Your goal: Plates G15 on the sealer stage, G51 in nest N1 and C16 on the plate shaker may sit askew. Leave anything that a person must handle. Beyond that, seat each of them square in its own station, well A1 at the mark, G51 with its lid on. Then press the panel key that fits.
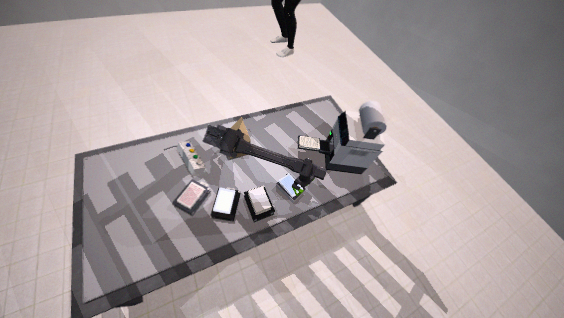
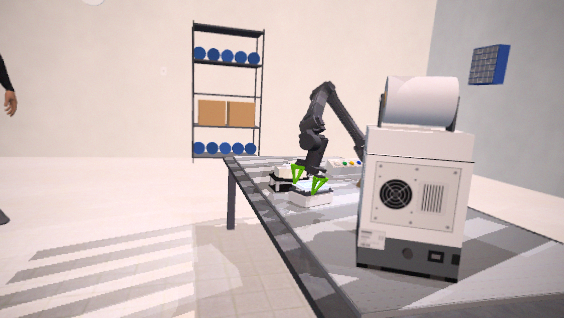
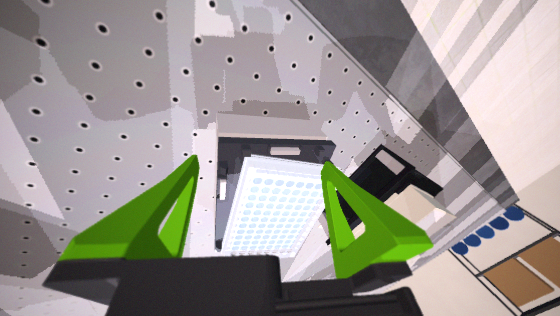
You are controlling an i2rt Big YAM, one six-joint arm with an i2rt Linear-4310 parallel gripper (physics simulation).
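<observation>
A clear plate with light-blue wells [image 1: 288, 184] [image 3: 277, 210] lies askew on a white station with a dark top [image 2: 312, 201] [image 3: 270, 127], turned against its edges; I cannot read its label. My gripper [image 1: 298, 190] [image 2: 306, 188] [image 3: 264, 163] is open and empty, its green fingers on either side of this plate, the right tip close to a plate corner. A plate [image 1: 309, 142] lies on the stage of the sealer [image 1: 356, 152] [image 2: 415, 195]. A white plate [image 1: 226, 201] and a pale one [image 1: 259, 199] sit on black nests. The key panel [image 1: 191, 158] [image 2: 339, 166] has coloured keys.
A pink plate [image 1: 192, 195] on a grey base stands at the left of the row. A tan wedge-shaped object [image 1: 242, 127] is by the arm's base. The neighbouring black nest [image 3: 360, 172] is close right of my fingers. A person [image 1: 287, 22] [image 2: 8, 95] stands beyond the table.
</observation>
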